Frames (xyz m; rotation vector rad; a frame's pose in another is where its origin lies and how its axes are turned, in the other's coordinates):
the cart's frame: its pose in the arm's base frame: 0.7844 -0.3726 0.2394 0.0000 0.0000 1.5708
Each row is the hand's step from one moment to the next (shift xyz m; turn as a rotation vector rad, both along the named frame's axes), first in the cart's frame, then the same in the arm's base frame.
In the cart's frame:
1: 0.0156 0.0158 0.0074 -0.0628 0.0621 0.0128
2: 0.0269 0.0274 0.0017 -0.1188 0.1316 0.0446
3: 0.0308 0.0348 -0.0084 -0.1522 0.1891 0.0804
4: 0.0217 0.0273 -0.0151 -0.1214 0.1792 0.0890
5: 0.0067 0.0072 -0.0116 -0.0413 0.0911 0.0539
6: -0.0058 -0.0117 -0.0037 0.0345 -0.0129 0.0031
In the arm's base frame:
1: -0.0158 0.0156 0.0074 -0.0621 -0.0628 0.0128
2: -0.0274 0.0269 0.0017 -0.1316 -0.1188 0.0446
3: -0.0348 0.0308 -0.0084 -0.1891 -0.1522 0.0804
4: -0.0273 0.0217 -0.0151 -0.1792 -0.1214 0.0890
5: -0.0072 0.0067 -0.0116 -0.0911 -0.0413 0.0539
6: 0.0117 -0.0058 -0.0037 0.0129 0.0345 0.0031

